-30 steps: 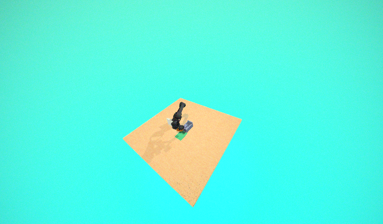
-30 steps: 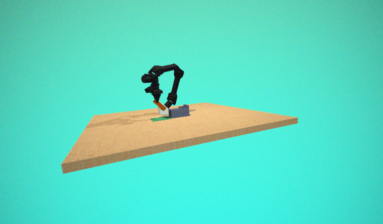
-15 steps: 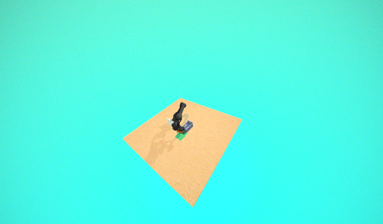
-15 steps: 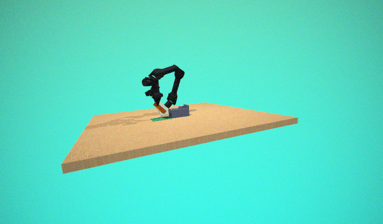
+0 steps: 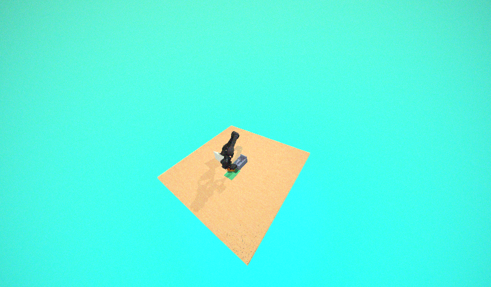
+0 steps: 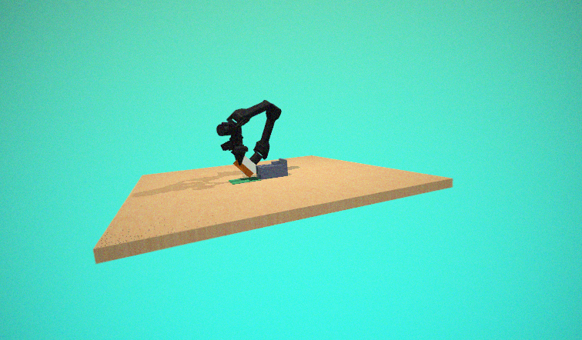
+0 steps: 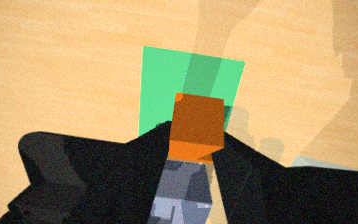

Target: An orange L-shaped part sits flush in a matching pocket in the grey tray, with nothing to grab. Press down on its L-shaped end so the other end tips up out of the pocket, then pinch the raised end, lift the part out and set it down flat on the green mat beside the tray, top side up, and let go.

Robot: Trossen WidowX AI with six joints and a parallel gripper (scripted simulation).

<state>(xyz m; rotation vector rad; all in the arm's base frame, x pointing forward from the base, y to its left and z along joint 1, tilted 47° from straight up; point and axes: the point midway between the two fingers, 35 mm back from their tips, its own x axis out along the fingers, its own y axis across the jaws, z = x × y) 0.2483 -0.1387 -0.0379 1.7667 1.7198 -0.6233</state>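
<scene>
Right now the orange L-shaped part is 20 mm behind my gripper tip, 30 mm to the left of it and 30 mm below it. Also, from my gripper tip: green mat: 20 mm to the left, 100 mm below.
</scene>
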